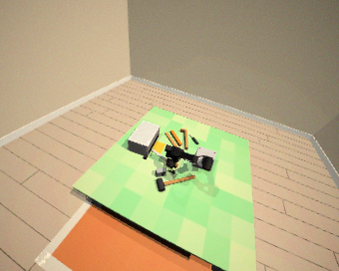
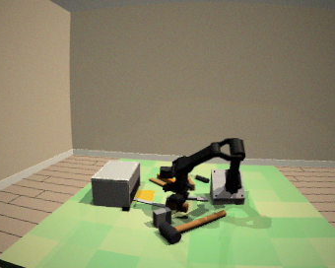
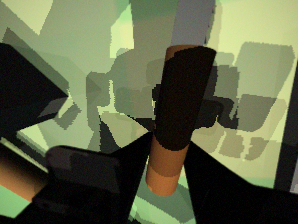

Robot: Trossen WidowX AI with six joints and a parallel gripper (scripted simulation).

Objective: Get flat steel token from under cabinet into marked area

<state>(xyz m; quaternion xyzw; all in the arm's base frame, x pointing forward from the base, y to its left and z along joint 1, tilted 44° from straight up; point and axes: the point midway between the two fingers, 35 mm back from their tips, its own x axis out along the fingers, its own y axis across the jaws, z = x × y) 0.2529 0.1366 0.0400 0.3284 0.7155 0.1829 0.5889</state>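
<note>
Now: gripper tip 5 cm past the flat grey tool and 12 cm to the left of it. The rest, counted from my gripper tip: small grey block: 7 cm ahead, 14 cm to the left, 3 cm above; steel token: 37 cm ahead, 14 cm to the right.
</note>
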